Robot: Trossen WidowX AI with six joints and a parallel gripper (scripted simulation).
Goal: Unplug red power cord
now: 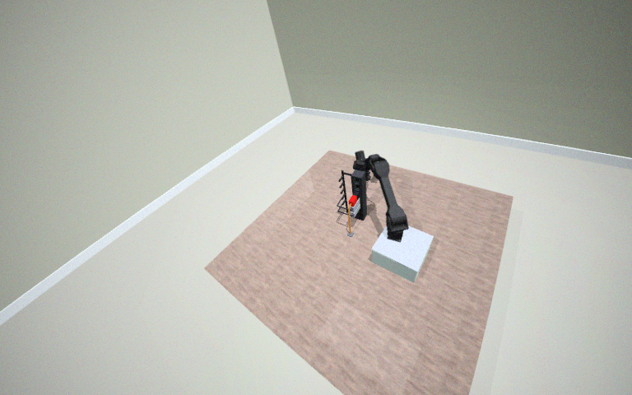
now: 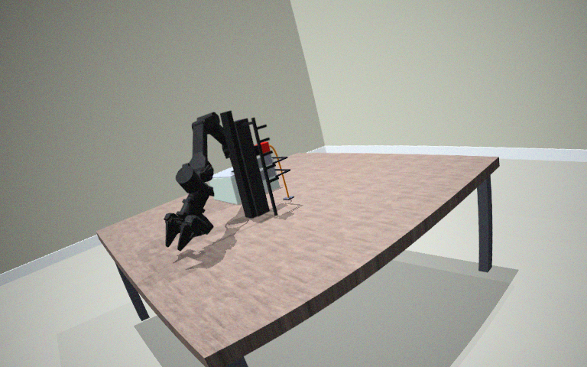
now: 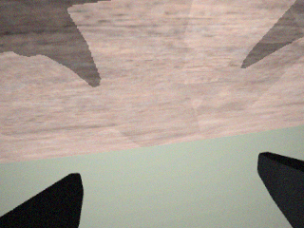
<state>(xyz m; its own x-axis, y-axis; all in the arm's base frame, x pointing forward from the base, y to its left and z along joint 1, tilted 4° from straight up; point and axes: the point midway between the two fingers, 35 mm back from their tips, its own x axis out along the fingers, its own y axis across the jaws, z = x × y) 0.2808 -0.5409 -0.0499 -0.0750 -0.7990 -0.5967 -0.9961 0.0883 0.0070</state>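
Now: the red plug 46 cm to the left of my gripper tip, 16 cm above it and 5 cm behind it. From my gripper tip the other things lie so: grey anchor: 55 cm to the left, 5 cm below, 4 cm behind.
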